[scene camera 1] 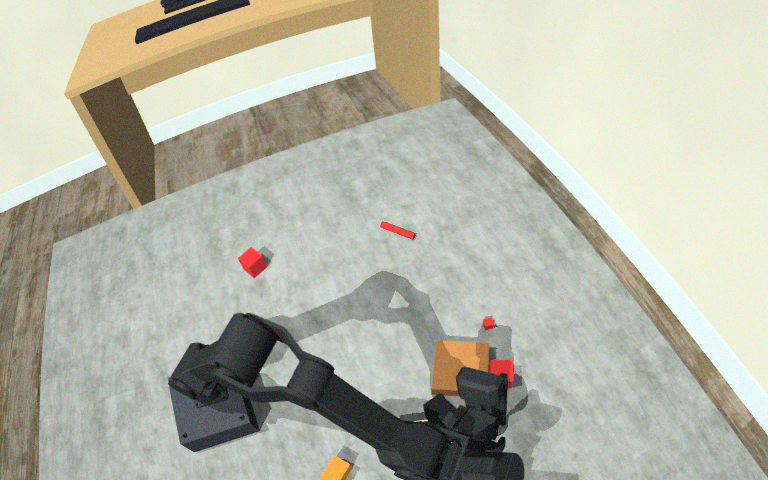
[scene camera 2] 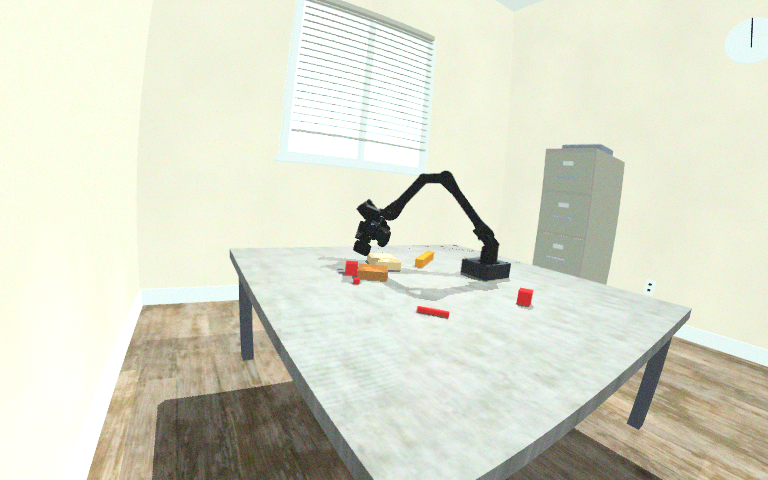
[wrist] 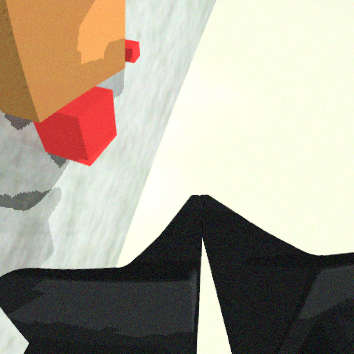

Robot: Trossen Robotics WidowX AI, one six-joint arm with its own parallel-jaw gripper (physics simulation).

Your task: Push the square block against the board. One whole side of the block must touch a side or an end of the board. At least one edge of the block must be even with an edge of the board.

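Seen in the pictures: gripper, fingertip midpoint: [scene camera 1: 504,374] [scene camera 2: 356,237] [wrist: 198,202]; arm's base, origin of the base link: [scene camera 1: 209,388] [scene camera 2: 488,262].
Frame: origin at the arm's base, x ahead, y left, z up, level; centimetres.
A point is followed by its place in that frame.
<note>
A flat orange-brown square block [scene camera 1: 461,365] {z -2.7, x 44.5, y -10.1 cm} [scene camera 2: 372,272] {z -3.1, x 46.8, y -5.8 cm} [wrist: 65,45] {z -2.7, x 45.2, y -12.6 cm} lies on the table; part of its top is shaded. A pale cream board [scene camera 2: 386,261] {z -2.7, x 34.8, y -18.2 cm} lies behind it in scene camera 2. In scene camera 1 a thin strip of the board [scene camera 1: 419,421] {z -5.7, x 34.1, y -16.0 cm} shows, and the arm covers the rest. Whether block and board touch cannot be told. A red cube [scene camera 1: 502,371] {z -1.6, x 50.3, y -14.6 cm} [scene camera 2: 351,267] {z -2.9, x 51.3, y -12.5 cm} [wrist: 82,125] {z -1.6, x 48.5, y -15.4 cm} is at the block's side away from the arm's base. My gripper [wrist: 198,202] {z 6.3, x 47.9, y -17.9 cm} is shut and empty. It hangs above the table near the block and cube.
A tiny red cube [scene camera 1: 488,323] {z -4.0, x 53.2, y -3.7 cm} [scene camera 2: 356,280] {z -4.4, x 53.8, y -2.6 cm} [wrist: 132,51] {z -4.0, x 52.8, y -4.0 cm} lies near the square block. A red rod [scene camera 1: 397,230] {z -4.4, x 45.6, y 25.1 cm} [scene camera 2: 432,311] {z -4.7, x 46.3, y 26.0 cm} and another red cube [scene camera 1: 252,262] {z -1.7, x 13.5, y 26.9 cm} [scene camera 2: 525,297] {z -3.3, x 14.8, y 29.9 cm} lie farther off. An orange-yellow bar [scene camera 1: 335,468] {z -2.6, x 17.9, y -20.2 cm} [scene camera 2: 424,259] {z -2.9, x 16.0, y -20.1 cm} lies between board and arm base [scene camera 1: 215,416] {z 0.0, x 0.2, y -5.7 cm} [scene camera 2: 485,268] {z -1.2, x 5.6, y 4.0 cm}.
</note>
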